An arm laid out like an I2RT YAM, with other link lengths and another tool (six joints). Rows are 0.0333 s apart.
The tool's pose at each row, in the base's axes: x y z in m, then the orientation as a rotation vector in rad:
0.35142, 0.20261, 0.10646, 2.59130, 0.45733, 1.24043
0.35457, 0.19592, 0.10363, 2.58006, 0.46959, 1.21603
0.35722, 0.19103, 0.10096, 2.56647, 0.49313, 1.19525
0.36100, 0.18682, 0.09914, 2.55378, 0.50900, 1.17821
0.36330, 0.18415, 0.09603, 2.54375, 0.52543, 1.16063
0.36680, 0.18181, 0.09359, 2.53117, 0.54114, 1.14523
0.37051, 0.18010, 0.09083, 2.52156, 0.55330, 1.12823
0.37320, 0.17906, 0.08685, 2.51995, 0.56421, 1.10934
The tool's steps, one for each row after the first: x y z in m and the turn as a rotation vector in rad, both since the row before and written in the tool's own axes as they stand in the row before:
-0.00266, 0.00579, 0.00470, -0.00980, -0.01324, -0.01781
-0.00218, 0.00401, 0.00415, -0.00586, -0.00926, -0.02418
-0.00070, 0.00385, 0.00447, -0.00729, -0.00779, -0.01870
-0.00184, 0.00163, 0.00401, -0.00480, -0.00847, -0.01797
-0.00052, 0.00180, 0.00449, -0.00658, -0.00675, -0.01822
-0.00031, 0.00111, 0.00479, -0.00582, -0.00874, -0.01536
-0.00137, -0.00026, 0.00471, 0.00003, -0.01121, -0.01153

